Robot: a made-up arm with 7 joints.
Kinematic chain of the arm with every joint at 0, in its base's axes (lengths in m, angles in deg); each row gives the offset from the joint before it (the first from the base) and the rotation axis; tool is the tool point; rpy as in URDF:
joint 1: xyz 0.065 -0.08 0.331 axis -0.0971 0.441 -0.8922
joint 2: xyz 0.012 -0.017 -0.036 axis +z
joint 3: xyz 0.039 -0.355 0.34 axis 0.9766 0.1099 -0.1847
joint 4: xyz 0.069 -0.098 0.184 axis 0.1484 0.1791 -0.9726
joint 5: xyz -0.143 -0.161 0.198 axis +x
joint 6: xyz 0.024 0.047 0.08 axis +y
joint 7: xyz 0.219 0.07 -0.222 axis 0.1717 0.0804 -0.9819
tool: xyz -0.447 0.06 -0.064 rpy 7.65 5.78 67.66
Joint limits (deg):
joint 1: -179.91..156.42
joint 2: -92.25..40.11
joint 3: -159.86..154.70
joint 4: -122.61..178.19
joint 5: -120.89..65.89
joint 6: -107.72..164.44
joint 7: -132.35..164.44
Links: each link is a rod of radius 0.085 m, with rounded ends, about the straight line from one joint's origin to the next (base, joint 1, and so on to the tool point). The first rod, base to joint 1, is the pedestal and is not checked.
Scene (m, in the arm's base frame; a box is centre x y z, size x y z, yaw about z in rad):
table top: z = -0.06
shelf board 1: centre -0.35 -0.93 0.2 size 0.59 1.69 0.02 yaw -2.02
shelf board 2: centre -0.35 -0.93 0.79 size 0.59 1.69 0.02 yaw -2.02
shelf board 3: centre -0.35 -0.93 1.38 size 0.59 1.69 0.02 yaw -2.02
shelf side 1: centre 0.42 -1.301 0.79 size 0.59 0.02 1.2 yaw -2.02
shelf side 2: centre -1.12 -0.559 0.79 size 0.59 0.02 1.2 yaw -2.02
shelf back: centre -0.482 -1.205 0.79 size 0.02 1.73 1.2 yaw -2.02
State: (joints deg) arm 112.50 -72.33 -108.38 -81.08 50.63 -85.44 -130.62
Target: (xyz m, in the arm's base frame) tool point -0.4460 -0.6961 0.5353
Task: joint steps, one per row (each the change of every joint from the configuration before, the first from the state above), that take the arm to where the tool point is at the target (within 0.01 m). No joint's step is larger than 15 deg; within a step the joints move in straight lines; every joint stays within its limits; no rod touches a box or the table.
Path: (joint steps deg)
1: 11.01 -0.31 0.10 0.41 -1.49 -8.47 -0.86
2: 11.01 -0.30 0.11 0.40 -1.48 -8.48 -0.87

